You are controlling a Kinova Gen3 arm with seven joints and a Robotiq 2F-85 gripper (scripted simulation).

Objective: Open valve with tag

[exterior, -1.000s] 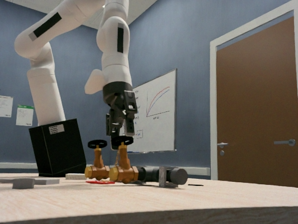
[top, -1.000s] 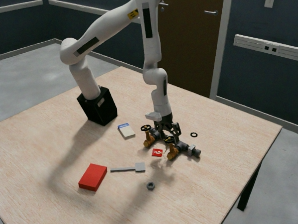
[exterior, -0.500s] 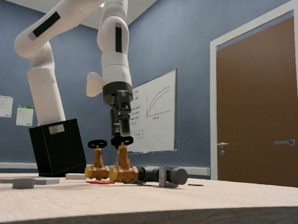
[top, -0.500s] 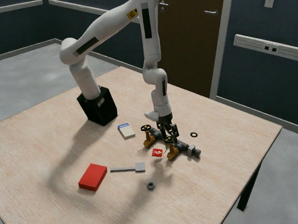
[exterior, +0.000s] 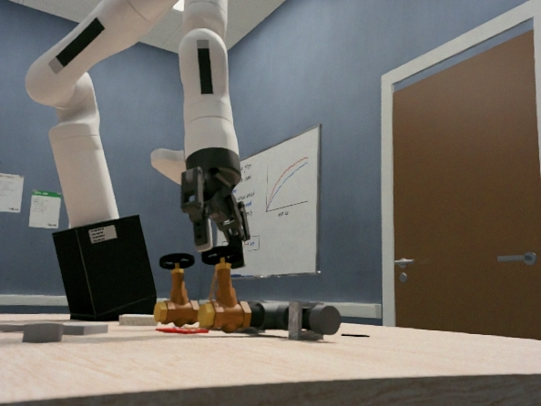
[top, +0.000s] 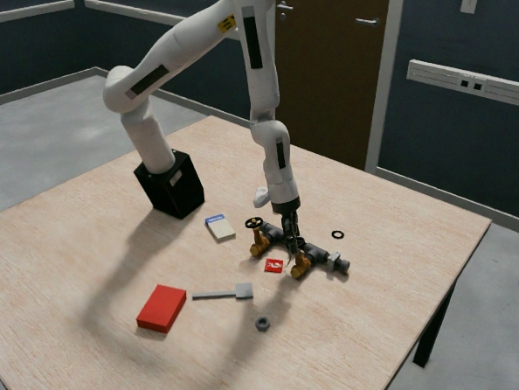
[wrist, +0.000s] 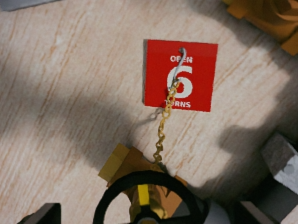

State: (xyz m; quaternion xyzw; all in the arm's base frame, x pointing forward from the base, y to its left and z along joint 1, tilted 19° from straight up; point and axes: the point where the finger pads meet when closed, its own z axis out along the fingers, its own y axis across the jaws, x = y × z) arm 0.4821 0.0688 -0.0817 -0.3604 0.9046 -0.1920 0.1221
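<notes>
My hand is 6 cm past the red tag, 3 cm to the left of it and 10 cm above it. Round my hand: red block 13 cm behind, 35 cm to the right, 8 cm below; then white card box 29 cm behind, 3 cm to the right, 9 cm below; then grey t-shaped tool 6 cm behind, 19 cm to the right, 9 cm below.
</notes>
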